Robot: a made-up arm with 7 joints.
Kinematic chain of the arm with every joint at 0, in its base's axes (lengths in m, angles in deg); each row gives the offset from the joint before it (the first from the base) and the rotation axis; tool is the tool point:
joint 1: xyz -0.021 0.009 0.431 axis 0 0.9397 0.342
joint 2: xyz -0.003 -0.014 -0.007 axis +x
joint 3: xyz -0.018 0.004 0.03 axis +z
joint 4: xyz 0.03 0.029 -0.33 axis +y
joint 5: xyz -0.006 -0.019 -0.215 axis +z
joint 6: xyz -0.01 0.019 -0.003 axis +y
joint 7: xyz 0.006 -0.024 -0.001 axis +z
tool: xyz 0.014 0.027 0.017
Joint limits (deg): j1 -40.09..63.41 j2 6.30..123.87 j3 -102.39..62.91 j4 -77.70..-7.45 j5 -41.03..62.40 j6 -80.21..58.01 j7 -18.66..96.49
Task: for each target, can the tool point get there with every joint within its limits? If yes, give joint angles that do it. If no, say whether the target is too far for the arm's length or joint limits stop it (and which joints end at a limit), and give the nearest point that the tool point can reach.
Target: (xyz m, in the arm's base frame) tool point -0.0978 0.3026 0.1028
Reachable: yes | joints 35.55 50.59 -20.97 -60.91 27.71 1.90 22.17
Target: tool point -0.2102 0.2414 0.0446
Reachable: yes | joints 28.02 48.35 -79.70 -37.28 8.23 30.33 27.96
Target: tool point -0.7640 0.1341 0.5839
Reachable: no: too far | nearest point -0.4888 0.1807 0.3373 | short by 0.372 m
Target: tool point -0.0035 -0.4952 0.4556
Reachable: no: joint limits stop it (at a limit: joint 1, joint 2, joint 3, joint 4, joint 5, joint 7) | nearest point -0.2868 -0.2903 0.2607 | short by 0.400 m
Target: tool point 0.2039 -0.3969 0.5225
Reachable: no: joint limits stop it (at a limit: joint 1, joint 2, joint 4, joint 6, joint 7) | nearest point 0.2862 -0.2071 0.2363 | short by 0.353 m
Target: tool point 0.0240 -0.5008 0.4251
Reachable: no: joint limits stop it (at a limit: joint 1, joint 2, joint 4, joint 6, joint 7) | nearest point 0.1992 -0.2465 0.1649 | short by 0.404 m
